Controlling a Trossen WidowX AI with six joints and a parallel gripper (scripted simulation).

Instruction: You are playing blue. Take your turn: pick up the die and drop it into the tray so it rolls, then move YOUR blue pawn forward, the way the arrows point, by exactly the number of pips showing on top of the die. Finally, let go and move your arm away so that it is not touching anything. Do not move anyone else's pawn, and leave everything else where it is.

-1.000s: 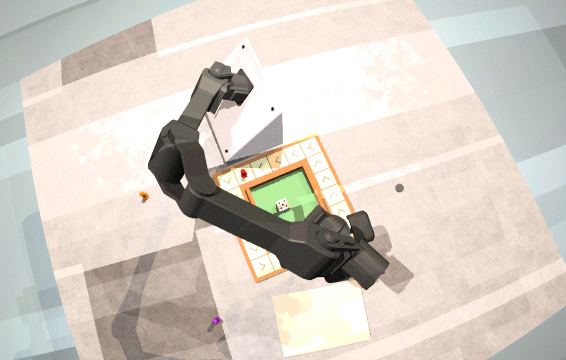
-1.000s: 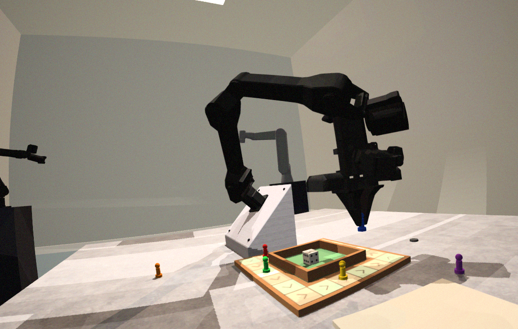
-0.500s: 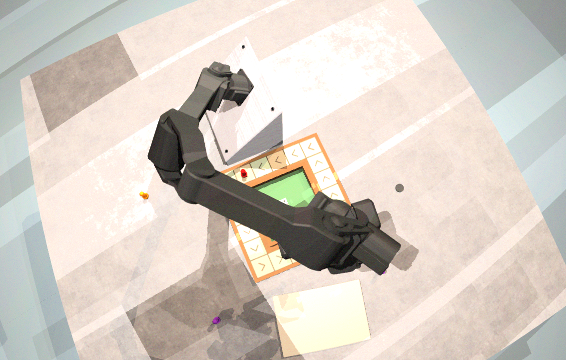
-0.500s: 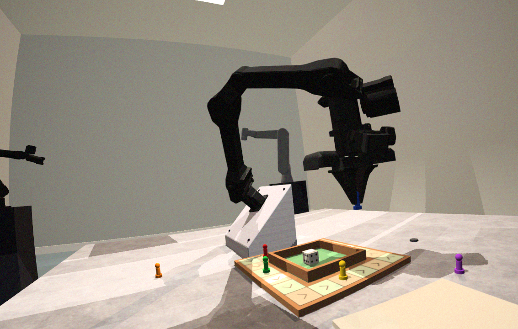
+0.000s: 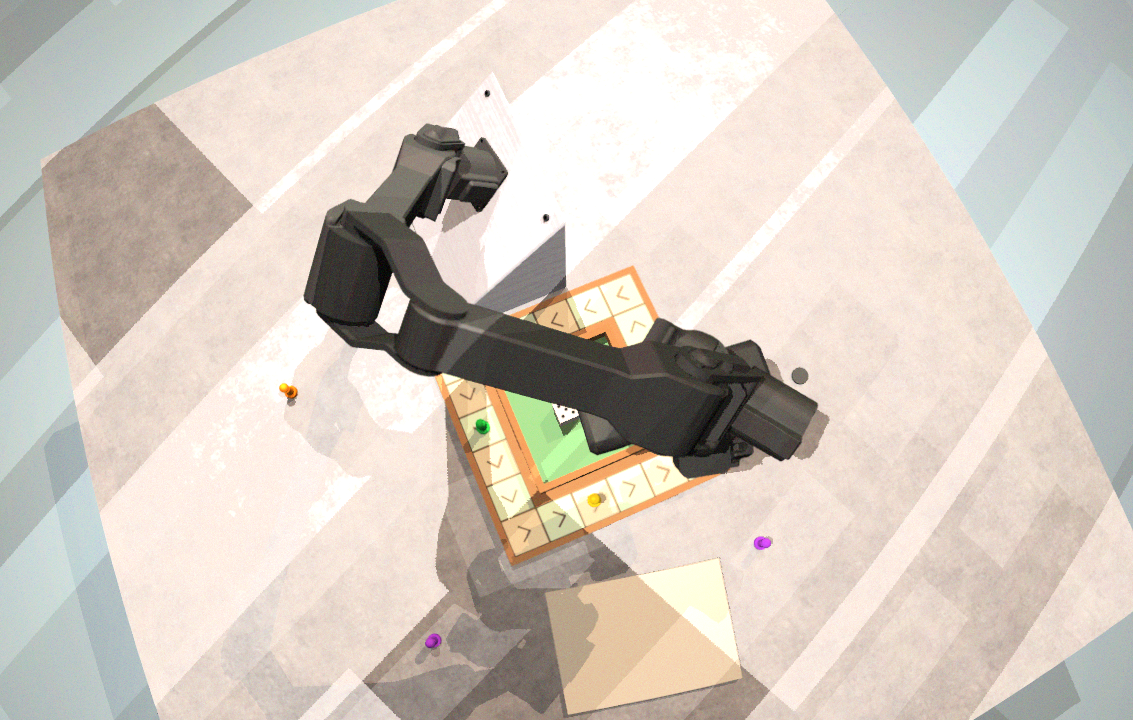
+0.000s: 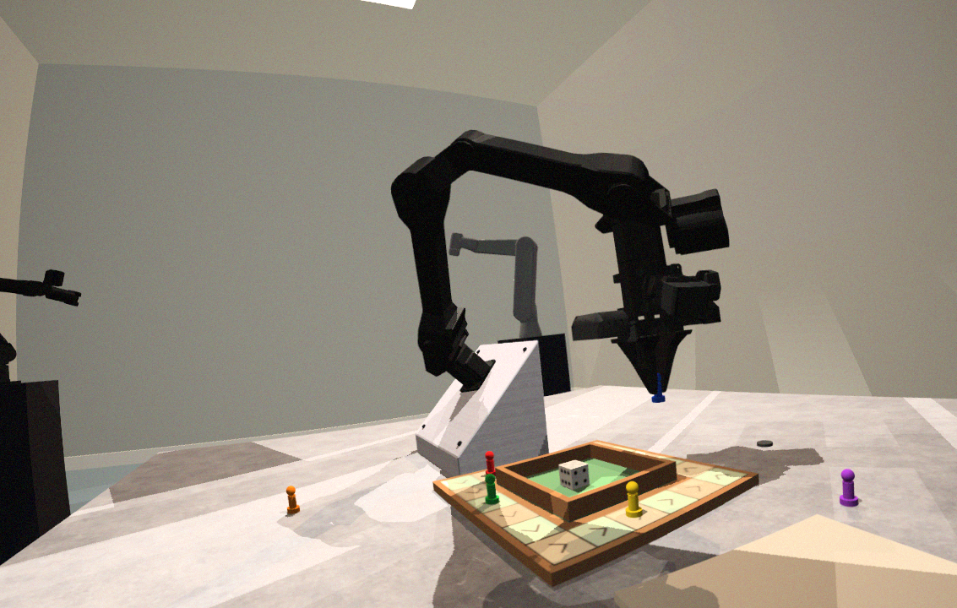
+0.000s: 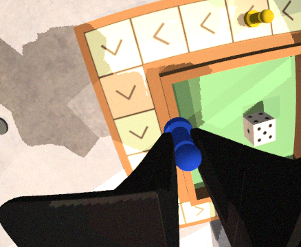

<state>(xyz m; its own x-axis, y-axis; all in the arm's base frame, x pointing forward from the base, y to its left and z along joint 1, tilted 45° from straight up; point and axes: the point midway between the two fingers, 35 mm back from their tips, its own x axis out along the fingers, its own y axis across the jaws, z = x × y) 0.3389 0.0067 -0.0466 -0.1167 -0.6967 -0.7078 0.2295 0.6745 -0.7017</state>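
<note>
My gripper tip is now 9 cm above the white die, 8 cm to the left of it and 7 cm past it. From my gripper tip the other things lie so: green pawn 18 cm to the right, 10 cm behind, 8 cm below; blue pawn 1 cm above; yellow pawn 11 cm to the right, 8 cm below, 4 cm ahead.
</note>
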